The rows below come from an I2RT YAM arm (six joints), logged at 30 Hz.
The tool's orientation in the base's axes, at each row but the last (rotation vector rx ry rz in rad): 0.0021, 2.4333, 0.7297; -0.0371, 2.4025, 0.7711; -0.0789, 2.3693, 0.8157; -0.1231, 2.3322, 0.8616; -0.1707, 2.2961, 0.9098; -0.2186, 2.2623, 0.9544; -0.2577, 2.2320, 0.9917; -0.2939, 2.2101, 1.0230; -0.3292, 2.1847, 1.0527
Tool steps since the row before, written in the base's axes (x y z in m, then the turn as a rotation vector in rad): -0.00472, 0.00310, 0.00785, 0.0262, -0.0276, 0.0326; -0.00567, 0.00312, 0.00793, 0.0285, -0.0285, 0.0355; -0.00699, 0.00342, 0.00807, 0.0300, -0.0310, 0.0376; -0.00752, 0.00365, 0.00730, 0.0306, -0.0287, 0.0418; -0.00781, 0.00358, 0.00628, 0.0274, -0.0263, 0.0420; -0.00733, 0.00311, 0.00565, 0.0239, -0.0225, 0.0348; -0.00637, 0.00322, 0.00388, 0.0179, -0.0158, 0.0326; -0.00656, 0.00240, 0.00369, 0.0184, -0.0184, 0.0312; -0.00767, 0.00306, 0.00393, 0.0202, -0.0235, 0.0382
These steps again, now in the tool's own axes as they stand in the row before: 0.00015, 0.00734, -0.00630, -0.0438, -0.0113, -0.0216; 0.00065, 0.00786, -0.00653, -0.0474, -0.0110, -0.0227; 0.00142, 0.00881, -0.00678, -0.0502, -0.0122, -0.0246; 0.00203, 0.00908, -0.00604, -0.0529, -0.0083, -0.0253; 0.00260, 0.00891, -0.00521, -0.0502, -0.0053, -0.0256; 0.00232, 0.00833, -0.00452, -0.0426, -0.0054, -0.0211; 0.00256, 0.00720, -0.00276, -0.0361, 0.0005, -0.0182; 0.00264, 0.00677, -0.00311, -0.0357, -0.0023, -0.0192; 0.00319, 0.00803, -0.00299, -0.0421, -0.0023, -0.0254
